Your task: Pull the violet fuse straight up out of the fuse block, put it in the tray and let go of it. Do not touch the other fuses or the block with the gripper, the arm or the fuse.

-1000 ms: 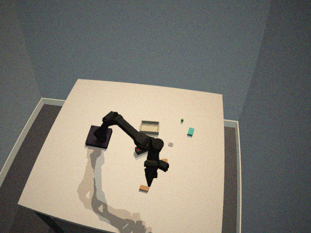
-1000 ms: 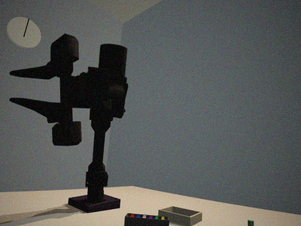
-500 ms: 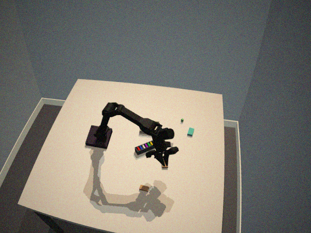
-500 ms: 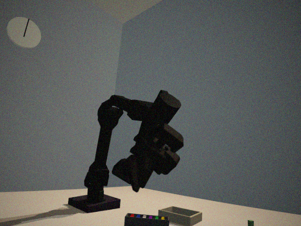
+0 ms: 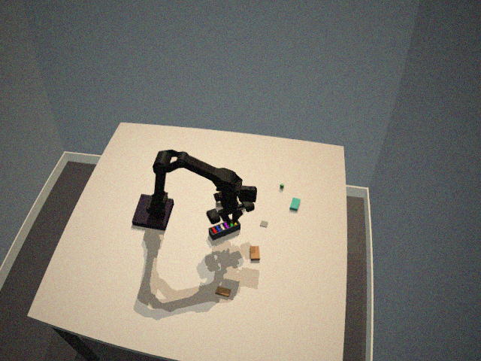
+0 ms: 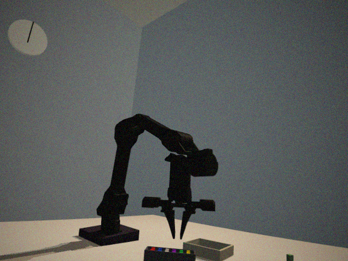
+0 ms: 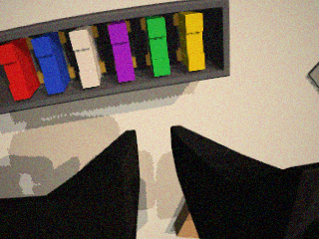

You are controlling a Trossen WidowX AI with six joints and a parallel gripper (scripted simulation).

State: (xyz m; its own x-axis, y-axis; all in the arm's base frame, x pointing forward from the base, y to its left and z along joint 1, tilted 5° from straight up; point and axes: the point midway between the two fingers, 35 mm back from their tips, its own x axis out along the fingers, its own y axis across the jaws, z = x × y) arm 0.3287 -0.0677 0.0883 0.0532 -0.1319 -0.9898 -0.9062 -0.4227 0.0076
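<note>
My gripper tip is 20 mm past the violet fuse, 20 mm to the right of it and 50 mm above it. Round my gripper tip: green fuse 30 mm to the left, 50 mm below; yellow fuse 10 mm ahead, 40 mm to the left, 50 mm below; white fuse 40 mm behind, 10 mm to the left, 50 mm below.
</note>
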